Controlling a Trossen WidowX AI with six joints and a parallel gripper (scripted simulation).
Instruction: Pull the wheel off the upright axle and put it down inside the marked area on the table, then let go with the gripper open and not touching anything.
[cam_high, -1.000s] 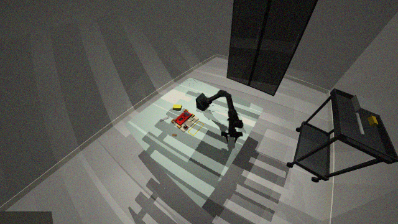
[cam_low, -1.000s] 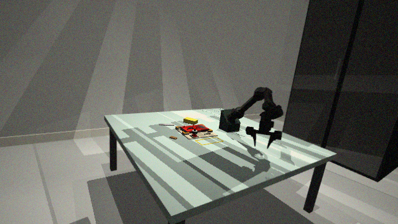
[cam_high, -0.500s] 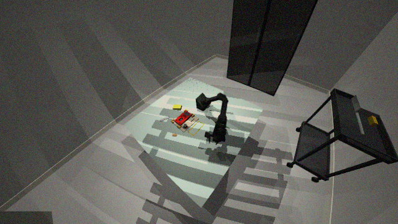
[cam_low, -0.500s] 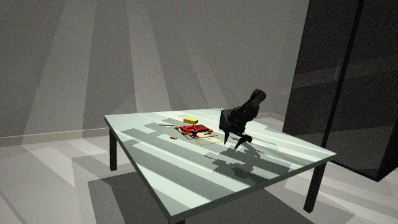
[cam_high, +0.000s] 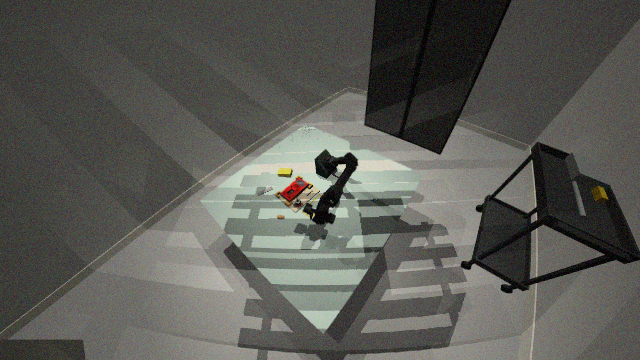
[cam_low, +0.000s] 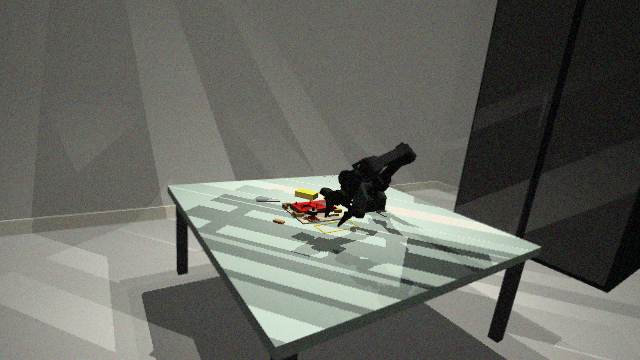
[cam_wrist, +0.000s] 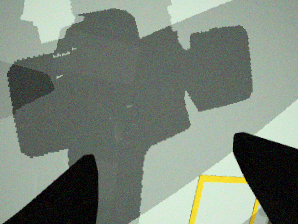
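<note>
Right now the wheel is 40 mm behind my gripper tip, 220 mm to the right of it and 50 mm below it. Also, from my gripper tip: yellow block: 160 mm behind, 540 mm to the right, 70 mm below; then dark axle: 40 mm behind, 220 mm to the right, 50 mm below; then brown piece: 120 mm ahead, 240 mm to the right, 80 mm below.
</note>
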